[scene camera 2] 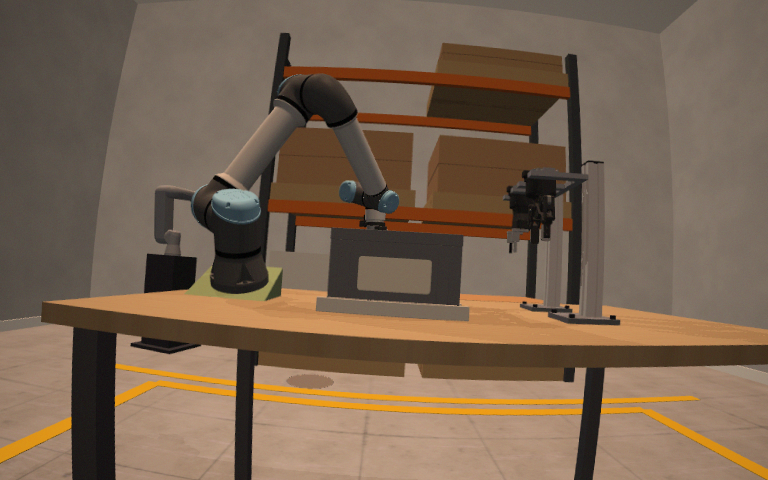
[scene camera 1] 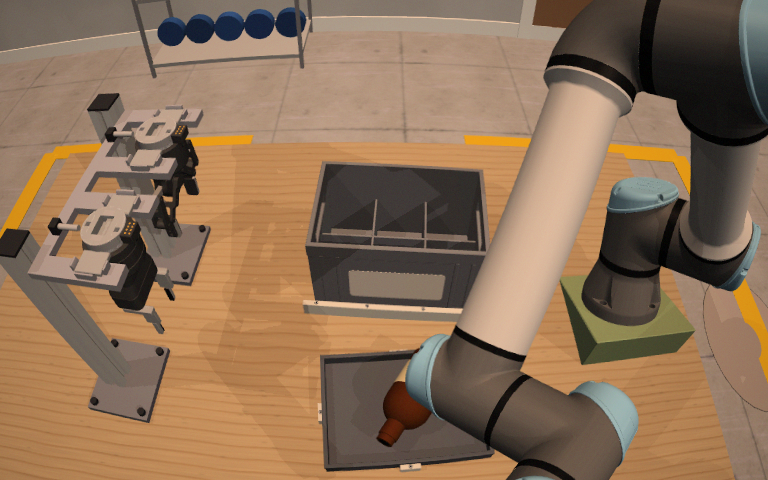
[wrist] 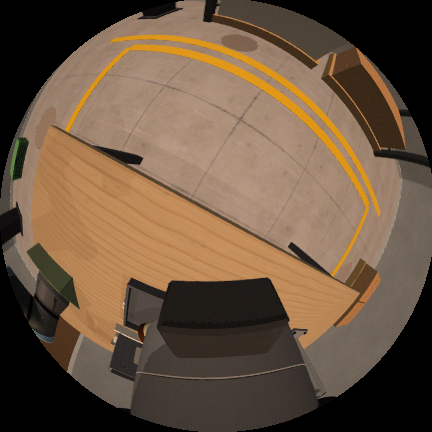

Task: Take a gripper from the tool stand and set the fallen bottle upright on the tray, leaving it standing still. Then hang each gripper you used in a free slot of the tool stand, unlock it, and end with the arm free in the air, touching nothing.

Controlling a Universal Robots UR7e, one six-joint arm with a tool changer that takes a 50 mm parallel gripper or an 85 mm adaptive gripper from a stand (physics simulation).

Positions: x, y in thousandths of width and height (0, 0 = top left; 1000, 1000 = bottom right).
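A tool stand (scene camera 1: 169, 778) stands 0.95 m from the lens, and a pale bar (scene camera 1: 421, 641) is 0.91 m from the lens. A brown bottle (scene camera 1: 524, 861) is 0.77 m from the lens, while the parallel gripper (scene camera 1: 143, 486) is 0.65 m from the lens. Of the things named here, the parallel gripper is the nearest to the lens. The marked spots on the pale bar and the brown bottle are 0.25 m apart.
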